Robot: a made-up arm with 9 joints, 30 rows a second.
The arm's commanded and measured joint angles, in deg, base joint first. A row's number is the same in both.
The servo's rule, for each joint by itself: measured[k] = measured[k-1] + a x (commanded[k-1-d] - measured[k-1]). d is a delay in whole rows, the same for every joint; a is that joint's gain. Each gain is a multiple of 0.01, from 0.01 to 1. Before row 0 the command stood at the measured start. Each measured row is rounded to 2 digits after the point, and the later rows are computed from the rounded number. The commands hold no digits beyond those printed.
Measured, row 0:
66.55, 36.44, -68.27, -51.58, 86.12, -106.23, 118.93, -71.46, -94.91
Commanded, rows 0 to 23:
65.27, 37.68, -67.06, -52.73, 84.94, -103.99, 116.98, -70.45, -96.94
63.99, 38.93, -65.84, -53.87, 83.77, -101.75, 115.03, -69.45, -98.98
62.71, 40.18, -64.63, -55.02, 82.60, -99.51, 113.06, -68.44, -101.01
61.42, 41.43, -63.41, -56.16, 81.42, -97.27, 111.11, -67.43, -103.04
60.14, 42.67, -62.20, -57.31, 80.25, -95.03, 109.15, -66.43, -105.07
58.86, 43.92, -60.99, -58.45, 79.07, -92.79, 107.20, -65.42, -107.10
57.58, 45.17, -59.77, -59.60, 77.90, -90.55, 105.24, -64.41, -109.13
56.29, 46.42, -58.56, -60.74, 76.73, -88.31, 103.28, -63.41, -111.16
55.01, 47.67, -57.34, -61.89, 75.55, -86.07, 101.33, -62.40, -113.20
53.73, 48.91, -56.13, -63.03, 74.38, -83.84, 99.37, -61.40, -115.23
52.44, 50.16, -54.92, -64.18, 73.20, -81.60, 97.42, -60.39, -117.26
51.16, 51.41, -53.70, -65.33, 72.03, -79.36, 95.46, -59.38, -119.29
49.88, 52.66, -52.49, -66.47, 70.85, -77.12, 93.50, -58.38, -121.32
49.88, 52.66, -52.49, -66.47, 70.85, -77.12, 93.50, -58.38, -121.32
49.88, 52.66, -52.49, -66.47, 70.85, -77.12, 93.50, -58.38, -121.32
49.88, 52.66, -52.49, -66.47, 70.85, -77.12, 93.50, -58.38, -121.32
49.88, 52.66, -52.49, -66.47, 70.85, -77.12, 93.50, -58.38, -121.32
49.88, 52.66, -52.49, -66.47, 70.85, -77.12, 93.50, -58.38, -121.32
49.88, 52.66, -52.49, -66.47, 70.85, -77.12, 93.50, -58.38, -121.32
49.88, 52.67, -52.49, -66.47, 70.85, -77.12, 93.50, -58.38, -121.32
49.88, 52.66, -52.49, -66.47, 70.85, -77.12, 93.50, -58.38, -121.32
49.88, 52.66, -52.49, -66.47, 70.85, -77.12, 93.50, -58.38, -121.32
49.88, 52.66, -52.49, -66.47, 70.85, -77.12, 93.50, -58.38, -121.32
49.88, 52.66, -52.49, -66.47, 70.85, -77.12, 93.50, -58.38, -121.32
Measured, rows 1 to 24:
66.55, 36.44, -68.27, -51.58, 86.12, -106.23, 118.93, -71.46, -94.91
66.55, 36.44, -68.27, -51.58, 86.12, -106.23, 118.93, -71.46, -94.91
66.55, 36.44, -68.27, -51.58, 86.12, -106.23, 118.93, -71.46, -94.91
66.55, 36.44, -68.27, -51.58, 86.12, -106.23, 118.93, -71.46, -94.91
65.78, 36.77, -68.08, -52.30, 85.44, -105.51, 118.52, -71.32, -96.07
64.71, 37.35, -67.72, -53.29, 84.47, -104.31, 117.79, -71.06, -97.73
63.51, 38.11, -67.23, -54.38, 83.39, -102.77, 116.80, -70.69, -99.60
62.26, 39.01, -66.62, -55.50, 82.25, -101.01, 115.61, -70.23, -101.56
60.99, 40.00, -65.91, -56.64, 81.09, -99.10, 114.25, -69.70, -103.56
59.71, 41.06, -65.12, -57.78, 79.92, -97.08, 112.77, -69.10, -105.58
58.43, 42.17, -64.26, -58.93, 78.75, -94.99, 111.19, -68.44, -107.60
57.15, 43.32, -63.35, -60.07, 77.58, -92.85, 109.53, -67.74, -109.63
55.87, 44.49, -62.39, -61.22, 76.40, -90.68, 107.81, -66.99, -111.66
54.59, 45.68, -61.39, -62.36, 75.23, -88.49, 106.04, -66.21, -113.69
53.30, 46.89, -60.35, -63.51, 74.05, -86.29, 104.23, -65.40, -115.72
52.02, 48.11, -59.29, -64.66, 72.88, -84.07, 102.39, -64.56, -117.75
50.74, 49.34, -58.20, -65.80, 71.70, -81.85, 100.52, -63.69, -119.78
50.22, 50.24, -57.29, -66.22, 71.21, -80.34, 99.05, -62.95, -120.66
50.02, 50.89, -56.52, -66.38, 71.00, -79.31, 97.88, -62.31, -121.04
49.94, 51.37, -55.88, -66.44, 70.91, -78.61, 96.96, -61.76, -121.20
49.90, 51.72, -55.34, -66.46, 70.88, -78.13, 96.23, -61.29, -121.27
49.89, 51.97, -54.88, -66.47, 70.86, -77.81, 95.66, -60.88, -121.30
49.88, 52.16, -54.50, -66.47, 70.85, -77.59, 95.21, -60.53, -121.31
49.88, 52.30, -54.18, -66.47, 70.85, -77.44, 94.85, -60.23, -121.32
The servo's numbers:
d 4
a 0.60 0.27 0.16 0.63 0.58 0.32 0.21 0.14 0.57

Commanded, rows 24 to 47:
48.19, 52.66, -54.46, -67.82, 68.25, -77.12, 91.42, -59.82, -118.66
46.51, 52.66, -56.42, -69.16, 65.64, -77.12, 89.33, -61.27, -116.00
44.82, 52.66, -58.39, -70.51, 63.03, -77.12, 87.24, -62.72, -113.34
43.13, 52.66, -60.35, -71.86, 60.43, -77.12, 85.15, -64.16, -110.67
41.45, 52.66, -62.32, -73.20, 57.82, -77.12, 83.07, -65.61, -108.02
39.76, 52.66, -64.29, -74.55, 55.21, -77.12, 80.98, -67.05, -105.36
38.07, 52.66, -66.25, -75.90, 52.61, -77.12, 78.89, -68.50, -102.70
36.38, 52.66, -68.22, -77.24, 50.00, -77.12, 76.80, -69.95, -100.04
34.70, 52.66, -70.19, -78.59, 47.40, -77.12, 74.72, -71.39, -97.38
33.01, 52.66, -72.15, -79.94, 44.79, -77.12, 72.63, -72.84, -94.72
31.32, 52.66, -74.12, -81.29, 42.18, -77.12, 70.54, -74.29, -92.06
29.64, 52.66, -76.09, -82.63, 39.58, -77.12, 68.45, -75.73, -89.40
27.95, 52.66, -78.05, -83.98, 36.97, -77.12, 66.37, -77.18, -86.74
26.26, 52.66, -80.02, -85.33, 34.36, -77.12, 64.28, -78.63, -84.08
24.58, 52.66, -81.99, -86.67, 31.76, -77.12, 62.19, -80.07, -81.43
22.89, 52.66, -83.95, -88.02, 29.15, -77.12, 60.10, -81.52, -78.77
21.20, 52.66, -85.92, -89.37, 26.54, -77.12, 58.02, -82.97, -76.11
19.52, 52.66, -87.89, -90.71, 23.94, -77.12, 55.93, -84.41, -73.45
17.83, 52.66, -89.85, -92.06, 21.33, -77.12, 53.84, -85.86, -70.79
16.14, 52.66, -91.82, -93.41, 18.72, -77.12, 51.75, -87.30, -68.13
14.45, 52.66, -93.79, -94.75, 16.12, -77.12, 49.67, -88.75, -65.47
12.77, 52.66, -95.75, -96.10, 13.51, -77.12, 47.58, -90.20, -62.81
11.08, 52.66, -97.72, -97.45, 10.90, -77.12, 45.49, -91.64, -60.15
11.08, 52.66, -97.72, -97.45, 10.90, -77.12, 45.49, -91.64, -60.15
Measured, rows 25 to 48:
49.88, 52.40, -53.91, -66.47, 70.85, -77.34, 94.57, -59.97, -121.32
49.88, 52.47, -53.68, -66.47, 70.85, -77.27, 94.35, -59.75, -121.32
49.88, 52.52, -53.49, -66.47, 70.85, -77.22, 94.17, -59.56, -121.32
49.88, 52.56, -53.33, -66.47, 70.85, -77.19, 94.03, -59.39, -121.32
48.87, 52.59, -53.51, -67.32, 69.34, -77.17, 93.48, -59.45, -119.80
47.45, 52.61, -53.98, -68.48, 67.19, -77.15, 92.61, -59.70, -117.63
45.87, 52.62, -54.69, -69.76, 64.78, -77.14, 91.48, -60.12, -115.18
44.23, 52.63, -55.60, -71.08, 62.26, -77.13, 90.15, -60.69, -112.61
42.56, 52.64, -56.68, -72.42, 59.68, -77.13, 88.66, -61.38, -109.99
40.88, 52.65, -57.90, -73.76, 57.09, -77.13, 87.05, -62.17, -107.35
39.19, 52.65, -59.24, -75.11, 54.49, -77.13, 85.34, -63.06, -104.70
37.50, 52.65, -60.68, -76.45, 51.89, -77.13, 83.55, -64.02, -102.04
35.82, 52.65, -62.20, -77.80, 49.29, -77.13, 81.70, -65.05, -99.38
34.13, 52.65, -63.79, -79.15, 46.68, -77.13, 79.80, -66.14, -96.72
32.44, 52.65, -65.44, -80.50, 44.07, -77.13, 77.86, -67.28, -94.06
30.76, 52.65, -67.14, -81.84, 41.47, -77.13, 75.88, -68.46, -91.40
29.07, 52.65, -68.89, -83.19, 38.86, -77.13, 73.88, -69.68, -88.74
27.38, 52.65, -70.67, -84.54, 36.25, -77.13, 71.86, -70.93, -86.08
25.70, 52.65, -72.48, -85.88, 33.65, -77.13, 69.83, -72.21, -83.43
24.01, 52.65, -74.32, -87.23, 31.04, -77.13, 67.79, -73.51, -80.77
22.32, 52.65, -76.18, -88.58, 28.43, -77.13, 65.74, -74.83, -78.11
20.64, 52.65, -78.05, -89.92, 25.83, -77.13, 63.68, -76.17, -75.45
18.95, 52.65, -79.94, -91.27, 23.22, -77.13, 61.61, -77.53, -72.79
17.26, 52.65, -81.84, -92.62, 20.61, -77.13, 59.54, -78.90, -70.13

